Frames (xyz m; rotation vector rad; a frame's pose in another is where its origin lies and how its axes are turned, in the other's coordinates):
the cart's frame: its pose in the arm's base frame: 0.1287 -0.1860 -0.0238 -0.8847 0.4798 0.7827
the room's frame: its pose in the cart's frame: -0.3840 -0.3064 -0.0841 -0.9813 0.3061 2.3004
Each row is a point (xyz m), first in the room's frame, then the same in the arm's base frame.
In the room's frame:
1: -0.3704 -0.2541 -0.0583
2: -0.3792 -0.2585 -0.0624
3: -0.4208 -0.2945 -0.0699
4: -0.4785 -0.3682 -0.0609
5: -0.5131 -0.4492 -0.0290
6: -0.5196 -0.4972 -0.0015
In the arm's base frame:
1: 0.3701 -0.1787 0.2029
2: 0.3782 -0.1727 0.1995
3: 0.4056 -0.1294 0.1781
4: 0.4258 -0.0456 0.1405
5: 0.4127 0.0395 0.1037
6: 0.3892 0.0855 0.0829

